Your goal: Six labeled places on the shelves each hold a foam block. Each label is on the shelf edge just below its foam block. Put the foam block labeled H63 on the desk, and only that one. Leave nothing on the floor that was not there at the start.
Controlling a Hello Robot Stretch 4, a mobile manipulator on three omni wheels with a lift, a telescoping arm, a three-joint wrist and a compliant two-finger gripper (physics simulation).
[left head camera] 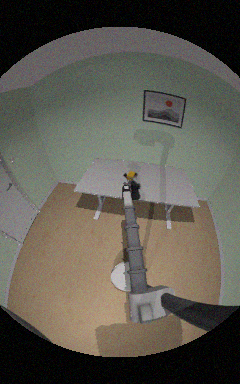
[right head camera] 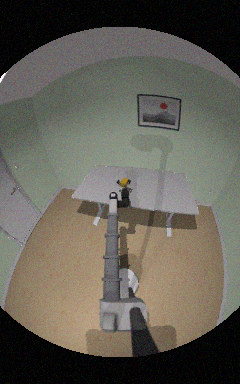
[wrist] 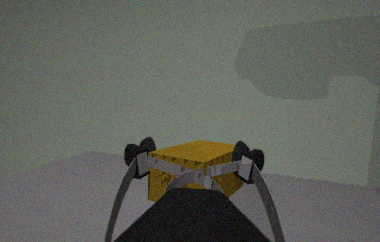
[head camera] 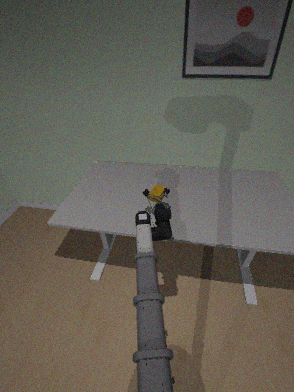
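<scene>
A yellow foam block [head camera: 158, 192] [left head camera: 131, 175] [right head camera: 124, 182] [wrist: 200, 151] is held between the fingertips of my gripper [head camera: 157, 193] [left head camera: 131, 176] [right head camera: 124, 183] [wrist: 193, 152], which is shut on it. The block is turned with a corner toward the wrist. The arm is stretched out, and the gripper and block are over the grey-white desk [head camera: 100, 200] [left head camera: 95, 180] [right head camera: 92, 187] [wrist: 65, 180], near its middle. The gap between the block's underside and the desk top cannot be told. No label and no shelf show in these views.
A framed picture [head camera: 230, 55] [left head camera: 164, 116] [right head camera: 159, 119] hangs on the green wall behind the desk. A door [left head camera: 15, 205] [right head camera: 15, 210] is at the left. A white round object [left head camera: 120, 276] [right head camera: 132, 281] is low beneath the arm. Shadows of the robot fall on the wall and desk.
</scene>
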